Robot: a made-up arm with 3 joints. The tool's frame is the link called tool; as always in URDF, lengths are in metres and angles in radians.
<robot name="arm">
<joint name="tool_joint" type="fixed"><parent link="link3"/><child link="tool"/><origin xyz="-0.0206 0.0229 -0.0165" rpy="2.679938 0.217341 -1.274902"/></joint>
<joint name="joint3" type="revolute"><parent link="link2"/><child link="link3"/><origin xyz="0.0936 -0.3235 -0.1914" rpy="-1.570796 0 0.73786"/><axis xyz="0 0 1"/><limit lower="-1.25" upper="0.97" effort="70" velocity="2.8"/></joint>
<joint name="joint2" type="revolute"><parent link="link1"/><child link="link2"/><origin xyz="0.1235 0.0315 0.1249" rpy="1.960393 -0.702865 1.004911"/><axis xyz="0 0 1"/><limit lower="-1.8" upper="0.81" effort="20" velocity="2.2"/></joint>
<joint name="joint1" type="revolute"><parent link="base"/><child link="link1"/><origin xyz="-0.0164 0.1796 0.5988" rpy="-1.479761 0.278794 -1.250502"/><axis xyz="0 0 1"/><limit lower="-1.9" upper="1.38" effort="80" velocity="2.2"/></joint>
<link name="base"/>
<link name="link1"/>
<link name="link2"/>
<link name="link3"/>
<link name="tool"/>
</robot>
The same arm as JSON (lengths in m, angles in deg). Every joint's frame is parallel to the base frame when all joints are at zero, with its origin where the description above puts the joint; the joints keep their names.
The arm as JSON. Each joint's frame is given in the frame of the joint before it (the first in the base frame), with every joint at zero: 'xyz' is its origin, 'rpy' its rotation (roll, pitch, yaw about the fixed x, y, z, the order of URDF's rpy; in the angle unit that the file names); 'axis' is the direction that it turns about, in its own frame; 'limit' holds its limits. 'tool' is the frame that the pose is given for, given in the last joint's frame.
{"units": {"length": "m", "angle": "deg"}, "joints": [{"name": "joint1", "type": "revolute", "origin": {"xyz": [-0.0164, 0.1796, 0.5988], "rpy": [0.0, 0.0, 0.0]}, "axis": [0.953089, 0.289797, 0.087399], "limit": {"lower": -108.86, "upper": 79.07}}, {"name": "joint2", "type": "revolute", "origin": {"xyz": [0.1564, -0.0674, -0.0532], "rpy": [0.0, 0.0, 0.0]}, "axis": "-y", "limit": {"lower": -103.13, "upper": 46.41}}, {"name": "joint3", "type": "revolute", "origin": {"xyz": [-0.1484, 0.1914, -0.3023], "rpy": [0.0, 0.0, 0.0]}, "axis": "+z", "limit": {"lower": -71.62, "upper": 55.58}}], "tool": {"origin": {"xyz": [-0.0206, 0.0229, -0.0165], "rpy": [153.55, 12.45, -73.05]}}}
